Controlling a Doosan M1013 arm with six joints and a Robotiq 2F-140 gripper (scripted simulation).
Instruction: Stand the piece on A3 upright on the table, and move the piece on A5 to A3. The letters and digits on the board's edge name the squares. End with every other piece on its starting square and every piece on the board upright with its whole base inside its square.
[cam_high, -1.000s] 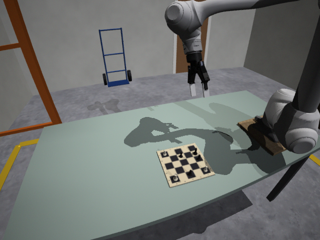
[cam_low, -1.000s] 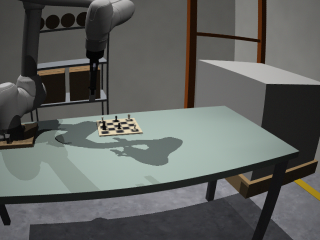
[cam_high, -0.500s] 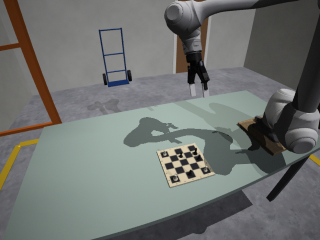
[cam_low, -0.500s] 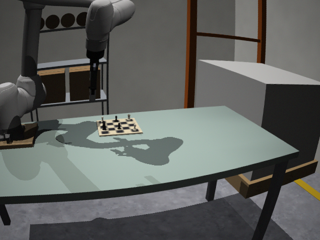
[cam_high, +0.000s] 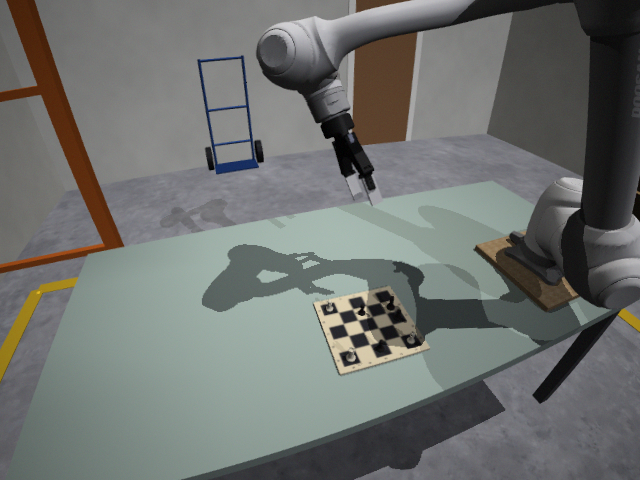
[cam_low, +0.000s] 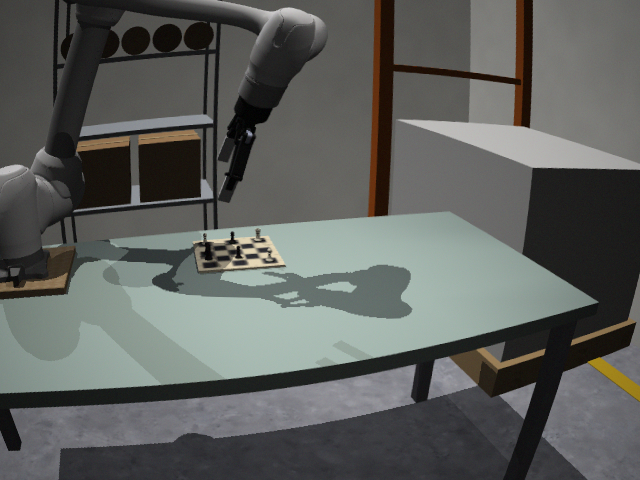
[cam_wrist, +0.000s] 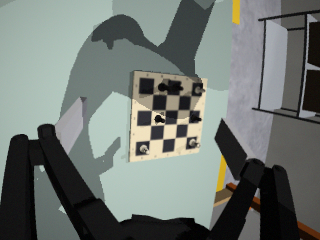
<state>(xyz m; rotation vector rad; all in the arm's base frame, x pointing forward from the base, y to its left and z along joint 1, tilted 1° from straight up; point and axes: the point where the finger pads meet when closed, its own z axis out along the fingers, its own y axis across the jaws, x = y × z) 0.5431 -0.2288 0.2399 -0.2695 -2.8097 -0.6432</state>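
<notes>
Right now the chessboard is 80 mm ahead of my hand, 170 mm to the left of it and 250 mm below it.
</notes>
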